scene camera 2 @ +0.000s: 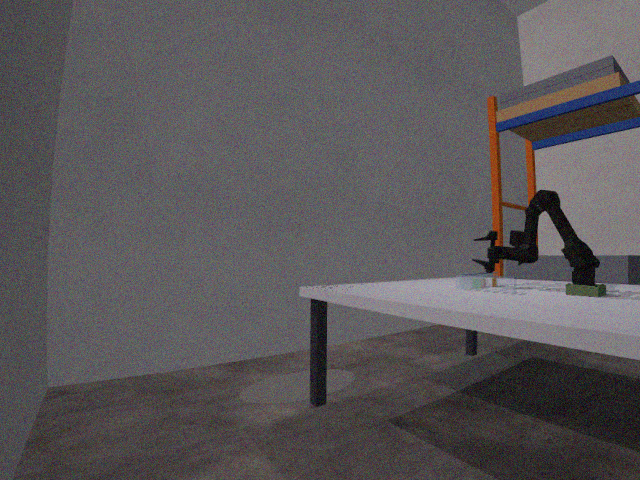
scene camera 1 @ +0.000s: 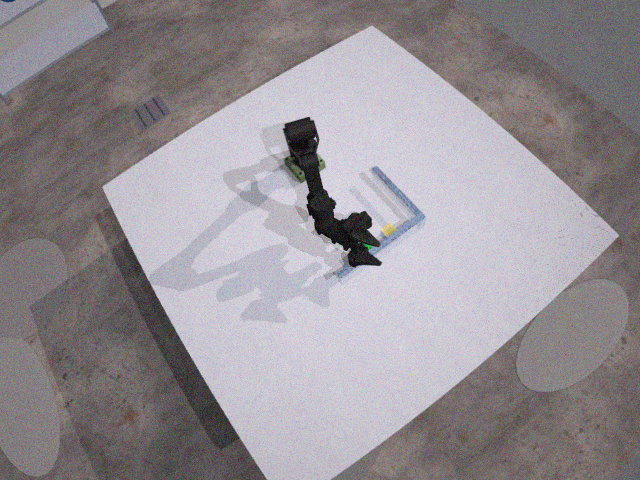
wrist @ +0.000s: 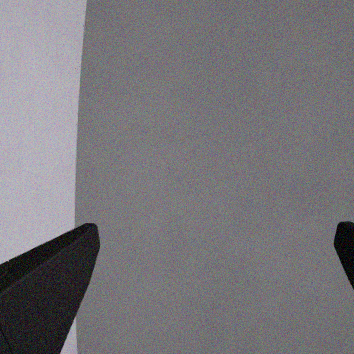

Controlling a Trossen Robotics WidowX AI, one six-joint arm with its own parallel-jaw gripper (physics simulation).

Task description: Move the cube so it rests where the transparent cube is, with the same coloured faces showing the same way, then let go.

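Frame: origin at the arm's base, x right, y up, z back, level; centimetres.
Seen in the pictures: gripper, fingertip midpoint: [scene camera 2: 472, 249] [scene camera 1: 380, 255] [wrist: 217, 234]; arm's base, link origin: [scene camera 2: 584, 284].
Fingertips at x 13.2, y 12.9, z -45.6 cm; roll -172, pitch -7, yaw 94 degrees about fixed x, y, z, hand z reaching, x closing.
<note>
Pixels of each thing's top centre, then the offset from my fingertips to it. Level surfaces: height alone.
- small cube with a bright green face, top centre: [scene camera 1: 364, 248] dx -2.7, dy -12.4, dz +8.9 cm
- pale yellow cube, top centre: [scene camera 1: 389, 230] dx -12.1, dy -12.4, dz +7.4 cm
- white table, surface height: dy -16.4 cm
A small cube with a bright green face [scene camera 1: 368, 246] is mostly hidden under my gripper in scene camera 1. A pale yellow cube [scene camera 1: 388, 229], seemingly the transparent one, is beside it, near the inner side of a blue-edged clear wall [scene camera 1: 400, 199]. In scene camera 2 a faint greenish patch shows behind the clear wall; I cannot tell which cube it is. My gripper [scene camera 1: 379, 254] [scene camera 2: 474, 249] [wrist: 217, 234] is open and empty. It points level, one finger above the other, and is raised well over the table. Neither cube shows in the wrist view.
The clear wall has a corner and two arms on the white table [scene camera 1: 413, 335] [scene camera 2: 413, 299]. The arm stands on a green base [scene camera 1: 297, 169] [scene camera 2: 585, 289]. An orange and blue shelf rack [scene camera 2: 494, 180] stands beyond the table. A grey wall fills much of the wrist view.
</note>
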